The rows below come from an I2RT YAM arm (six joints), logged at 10 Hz.
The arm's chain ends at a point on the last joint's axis. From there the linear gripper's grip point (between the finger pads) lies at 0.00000 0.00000 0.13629 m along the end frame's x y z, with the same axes.
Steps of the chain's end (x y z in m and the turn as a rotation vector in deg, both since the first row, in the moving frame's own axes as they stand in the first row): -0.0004 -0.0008 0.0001 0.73 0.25 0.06; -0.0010 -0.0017 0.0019 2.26 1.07 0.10; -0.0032 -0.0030 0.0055 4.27 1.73 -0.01; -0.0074 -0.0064 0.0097 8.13 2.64 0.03
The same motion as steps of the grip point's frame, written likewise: 0.0002 -0.0025 0.0001 0.73 0.25 0.06; 0.0015 -0.0071 0.0018 2.26 1.07 0.10; 0.0009 -0.0131 0.0051 4.27 1.73 -0.01; -0.0011 -0.0257 0.0082 8.13 2.64 0.03
